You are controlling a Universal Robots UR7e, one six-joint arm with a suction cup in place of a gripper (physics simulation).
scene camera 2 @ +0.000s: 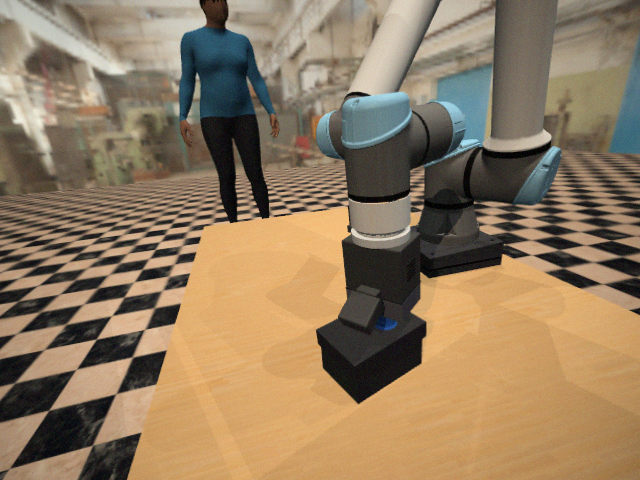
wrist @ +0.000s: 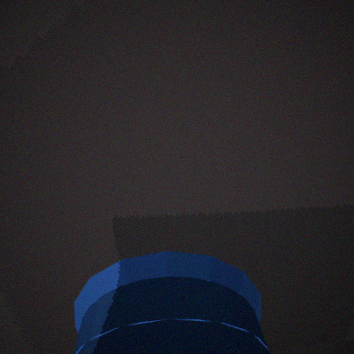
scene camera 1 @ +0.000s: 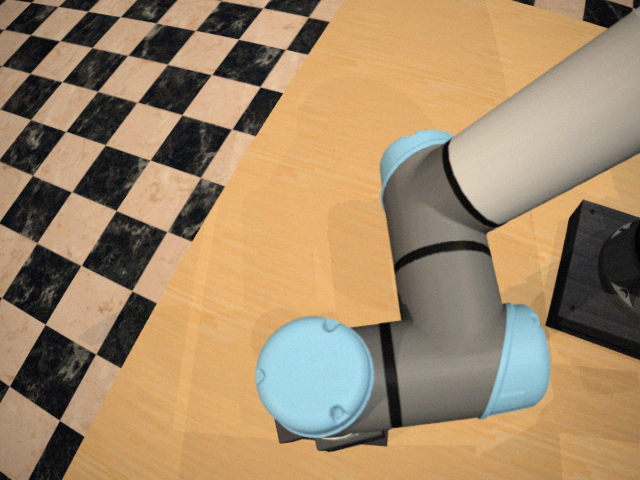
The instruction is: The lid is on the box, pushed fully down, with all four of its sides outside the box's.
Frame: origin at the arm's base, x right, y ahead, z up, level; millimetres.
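Seen in the pictures: end effector, tool point: [scene camera 2: 385, 328] [wrist: 166, 278]; arm's base, origin of the base link: [scene camera 2: 446, 233].
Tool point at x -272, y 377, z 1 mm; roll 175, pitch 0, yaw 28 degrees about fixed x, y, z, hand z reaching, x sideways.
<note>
Offsets run from my tool point to a thing's middle. Level surfaces: height alone.
The black lid @(dx +4, dy +22, dz -2 mm) [scene camera 1: 379, 440] [scene camera 2: 356, 347] [wrist: 175, 125] sits level on the black box @(dx +6, dy +21, dz -39 mm) [scene camera 2: 390, 369] in scene camera 2. On the two sides that face this camera, the lid's rim lies outside the box walls and overlaps their tops, with no gap or pale inside showing. The far two sides are hidden. My gripper, a blue suction cup [scene camera 2: 385, 324] [wrist: 167, 300], is upright with its face against the lid's top and is shut on the lid. In scene camera 1 the wrist covers the cup, the box and most of the lid.
The box stands on the wooden table @(dz -63 mm) [scene camera 1: 310, 206] [scene camera 2: 232, 310]. The arm's black base plate [scene camera 1: 584, 289] [scene camera 2: 465, 258] is behind and to the right of the box in scene camera 2. A person [scene camera 2: 222, 77] stands beyond the table's far edge.
</note>
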